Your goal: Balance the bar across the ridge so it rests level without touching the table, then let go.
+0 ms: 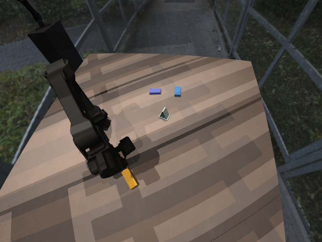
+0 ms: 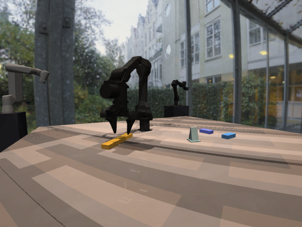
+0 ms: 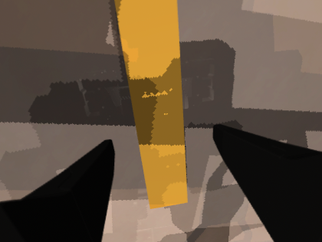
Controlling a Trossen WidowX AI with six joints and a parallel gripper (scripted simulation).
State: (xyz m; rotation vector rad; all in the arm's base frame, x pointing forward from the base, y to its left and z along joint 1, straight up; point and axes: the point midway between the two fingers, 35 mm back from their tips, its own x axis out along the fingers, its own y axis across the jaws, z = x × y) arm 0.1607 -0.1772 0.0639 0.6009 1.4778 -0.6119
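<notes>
My gripper tip is 2 cm short of the orange bar, 2 cm to the left of it and 2 cm above it. The rest, counted from my gripper tip: light blue block (20 cm ahead, 45 cm to the left, 2 cm below); dark blue block (7 cm ahead, 43 cm to the left, 2 cm below).
</notes>
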